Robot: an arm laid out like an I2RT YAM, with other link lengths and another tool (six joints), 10 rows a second.
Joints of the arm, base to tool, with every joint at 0 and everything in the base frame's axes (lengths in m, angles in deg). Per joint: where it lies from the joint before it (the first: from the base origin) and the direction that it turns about. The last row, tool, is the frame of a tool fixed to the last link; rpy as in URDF.
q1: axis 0 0 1 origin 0.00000 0.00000 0.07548
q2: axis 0 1 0 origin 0.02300 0.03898 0.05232
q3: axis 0 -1 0 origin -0.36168 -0.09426 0.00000
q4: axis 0 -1 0 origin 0.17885 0.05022 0.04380
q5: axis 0 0 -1 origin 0.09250 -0.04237 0.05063
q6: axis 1 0 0 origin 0.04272 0.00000 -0.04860
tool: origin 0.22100 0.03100 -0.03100 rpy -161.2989 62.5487 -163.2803
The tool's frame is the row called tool.
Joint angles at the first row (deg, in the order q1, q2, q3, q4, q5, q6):
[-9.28, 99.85, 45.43, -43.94, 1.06, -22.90]
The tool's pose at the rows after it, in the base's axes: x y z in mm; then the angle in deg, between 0 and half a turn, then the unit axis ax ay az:
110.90 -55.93 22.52 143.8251 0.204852 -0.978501 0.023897
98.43 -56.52 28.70 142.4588 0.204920 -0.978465 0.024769
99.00 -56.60 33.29 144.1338 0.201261 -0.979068 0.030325
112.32 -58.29 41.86 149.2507 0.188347 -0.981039 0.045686
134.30 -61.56 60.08 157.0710 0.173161 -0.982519 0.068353
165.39 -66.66 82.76 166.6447 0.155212 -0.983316 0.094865
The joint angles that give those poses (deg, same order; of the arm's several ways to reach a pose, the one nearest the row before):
[-9.30, 99.44, 45.43, -46.72, 1.32, -23.25]
[-9.32, 98.30, 45.43, -49.10, 1.89, -23.16]
[-9.32, 95.90, 45.43, -49.69, 1.91, -23.00]
[-9.32, 91.09, 46.19, -49.76, 1.91, -22.31]
[-9.32, 84.29, 48.45, -50.46, 1.93, -21.69]
[-9.32, 77.76, 50.46, -48.82, 2.04, -20.97]

